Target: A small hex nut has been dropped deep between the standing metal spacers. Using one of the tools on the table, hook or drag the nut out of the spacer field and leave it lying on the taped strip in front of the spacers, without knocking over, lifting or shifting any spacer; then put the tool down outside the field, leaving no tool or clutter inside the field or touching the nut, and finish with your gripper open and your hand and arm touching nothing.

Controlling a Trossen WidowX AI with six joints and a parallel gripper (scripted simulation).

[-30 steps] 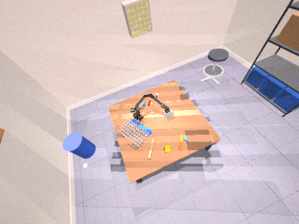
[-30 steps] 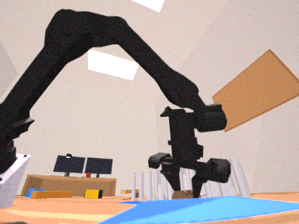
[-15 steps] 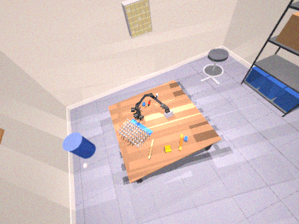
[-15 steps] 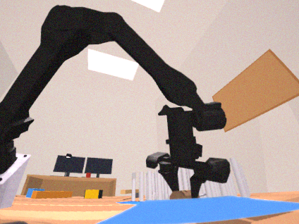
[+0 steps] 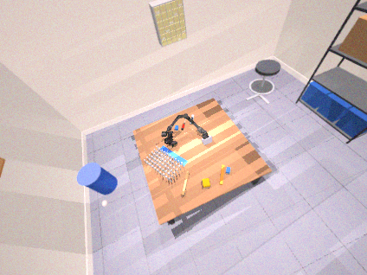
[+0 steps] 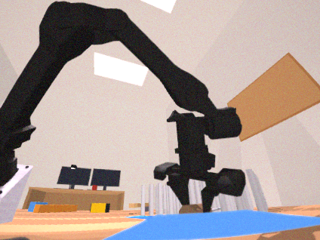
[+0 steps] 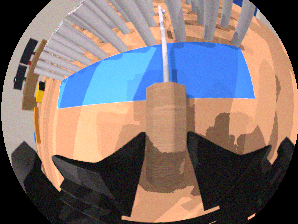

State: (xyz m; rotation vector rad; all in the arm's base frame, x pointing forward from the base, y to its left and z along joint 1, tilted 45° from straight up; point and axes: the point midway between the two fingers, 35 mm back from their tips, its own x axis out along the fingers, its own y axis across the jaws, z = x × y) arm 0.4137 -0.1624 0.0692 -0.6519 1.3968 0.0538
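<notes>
My gripper tip is 30 mm short of the blue taped strip, 110 mm to the right of it and 20 mm above it. Also, from my gripper tip: orange bar 350 mm behind, 620 mm to the left.
</notes>
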